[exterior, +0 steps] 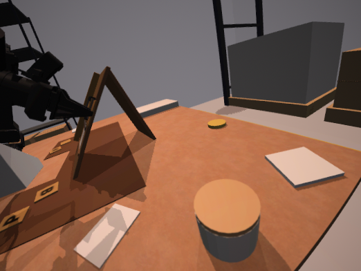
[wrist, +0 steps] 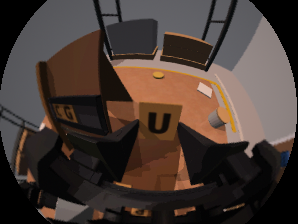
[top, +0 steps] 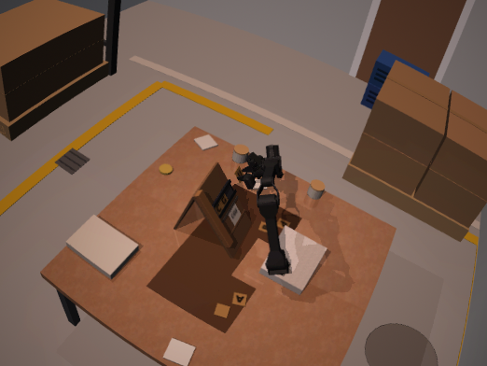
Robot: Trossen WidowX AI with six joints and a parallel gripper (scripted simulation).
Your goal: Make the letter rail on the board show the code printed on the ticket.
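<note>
The white ticket lies 160 mm to the left of my gripper tip, 80 mm below it and 70 mm behind it. Round my gripper tip: dark mat (270 mm to the left, 180 mm below, 170 mm behind); then yellow disc (390 mm ahead, 170 mm below, 30 mm to the left); then white card (180 mm to the right, 180 mm below, 40 mm behind).
</note>
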